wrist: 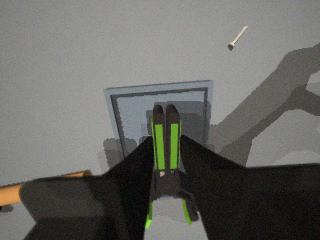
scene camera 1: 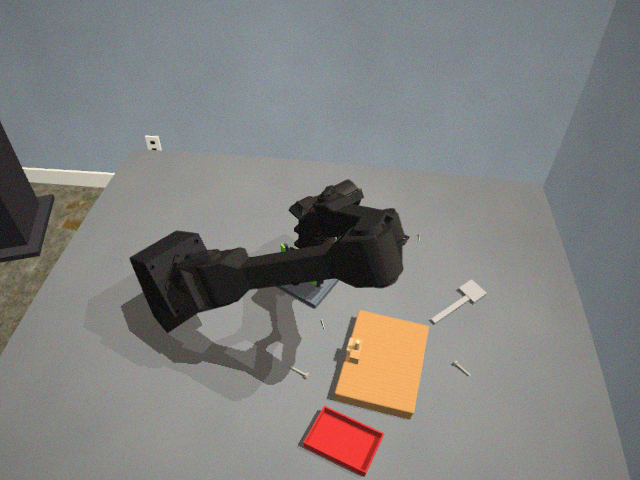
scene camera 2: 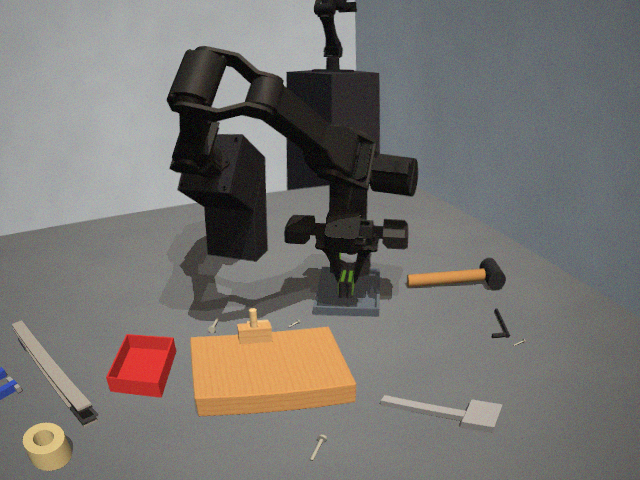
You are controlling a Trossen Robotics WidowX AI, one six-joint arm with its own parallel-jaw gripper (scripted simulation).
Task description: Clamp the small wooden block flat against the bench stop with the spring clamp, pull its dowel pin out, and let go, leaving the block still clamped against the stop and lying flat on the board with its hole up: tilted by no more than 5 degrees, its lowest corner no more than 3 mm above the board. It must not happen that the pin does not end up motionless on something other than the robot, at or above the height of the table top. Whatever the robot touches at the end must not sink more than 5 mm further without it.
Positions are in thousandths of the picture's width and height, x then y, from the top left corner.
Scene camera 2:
my gripper: 541,586
red tray: 220,745
hammer: 768,570
grey bar: 98,801
grey t-shaped tool: 754,868
orange wooden board: 470,770
